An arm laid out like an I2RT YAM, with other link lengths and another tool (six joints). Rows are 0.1 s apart.
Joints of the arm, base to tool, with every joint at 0 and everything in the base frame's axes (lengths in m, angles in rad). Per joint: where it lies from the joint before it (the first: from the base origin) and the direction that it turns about. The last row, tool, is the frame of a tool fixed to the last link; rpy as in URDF.
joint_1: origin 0.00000 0.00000 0.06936 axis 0 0 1
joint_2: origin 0.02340 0.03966 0.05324 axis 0 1 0
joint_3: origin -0.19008 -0.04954 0.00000 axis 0 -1 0
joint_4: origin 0.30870 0.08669 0.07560 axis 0 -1 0
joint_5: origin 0.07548 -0.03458 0.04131 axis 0 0 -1
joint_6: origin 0.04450 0.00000 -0.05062 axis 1 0 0
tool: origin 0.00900 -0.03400 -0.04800 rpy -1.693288 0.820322 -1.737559
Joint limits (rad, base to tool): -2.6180..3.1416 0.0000..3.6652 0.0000..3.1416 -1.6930..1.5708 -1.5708..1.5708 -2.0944..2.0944
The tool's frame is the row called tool.
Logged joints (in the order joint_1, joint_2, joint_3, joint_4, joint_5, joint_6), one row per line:
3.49, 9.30, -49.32, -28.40, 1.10, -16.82
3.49, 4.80, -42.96, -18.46, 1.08, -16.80
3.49, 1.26, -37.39, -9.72, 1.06, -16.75
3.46, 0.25, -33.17, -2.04, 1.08, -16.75
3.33, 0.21, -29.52, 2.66, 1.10, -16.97
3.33, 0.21, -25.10, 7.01, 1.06, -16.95
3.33, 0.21, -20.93, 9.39, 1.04, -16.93
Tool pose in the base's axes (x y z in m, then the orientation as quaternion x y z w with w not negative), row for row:
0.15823, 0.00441, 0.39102, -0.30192, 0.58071, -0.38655, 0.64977
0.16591, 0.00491, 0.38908, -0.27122, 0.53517, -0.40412, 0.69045
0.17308, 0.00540, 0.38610, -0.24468, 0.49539, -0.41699, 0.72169
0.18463, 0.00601, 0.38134, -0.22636, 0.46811, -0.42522, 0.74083
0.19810, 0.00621, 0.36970, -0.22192, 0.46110, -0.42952, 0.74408
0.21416, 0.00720, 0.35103, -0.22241, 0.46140, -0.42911, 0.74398
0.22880, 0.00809, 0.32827, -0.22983, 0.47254, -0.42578, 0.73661
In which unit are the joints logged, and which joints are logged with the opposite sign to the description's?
The joints are logged in degrees. Opposite sign: joint_3.
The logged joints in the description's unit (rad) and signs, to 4 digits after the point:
0.0609, 0.1623, 0.8608, -0.4957, 0.0192, -0.2936
0.0609, 0.0838, 0.7498, -0.3222, 0.0188, -0.2932
0.0609, 0.0220, 0.6526, -0.1696, 0.0185, -0.2923
0.0604, 0.0044, 0.5789, -0.0356, 0.0188, -0.2923
0.0581, 0.0037, 0.5152, 0.0464, 0.0192, -0.2962
0.0581, 0.0037, 0.4381, 0.1223, 0.0185, -0.2958
0.0581, 0.0037, 0.3653, 0.1639, 0.0182, -0.2955

